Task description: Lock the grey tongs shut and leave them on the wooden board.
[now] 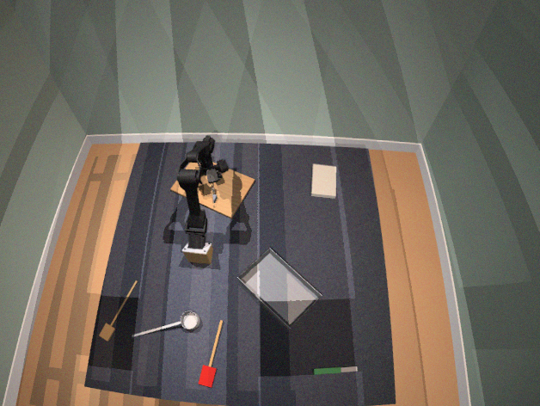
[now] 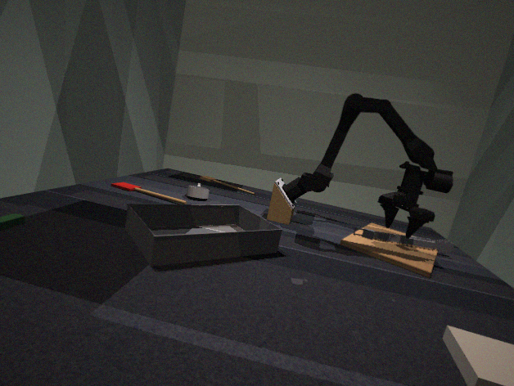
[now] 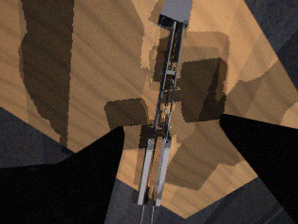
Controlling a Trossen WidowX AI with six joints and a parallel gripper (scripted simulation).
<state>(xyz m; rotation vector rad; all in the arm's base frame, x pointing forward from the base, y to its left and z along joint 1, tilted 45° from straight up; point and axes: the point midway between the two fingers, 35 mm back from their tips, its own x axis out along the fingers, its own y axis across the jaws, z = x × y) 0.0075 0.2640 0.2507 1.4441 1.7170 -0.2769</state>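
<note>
Now: gripper tip 40 mm above the wooden board. The rest, counted from my gripper tip: beige block: 560 mm ahead, 50 mm to the left, 30 mm below; red spatula: 100 mm ahead, 830 mm to the right, 40 mm below; roasting tin: 360 mm ahead, 510 mm to the right, 20 mm below.
</note>
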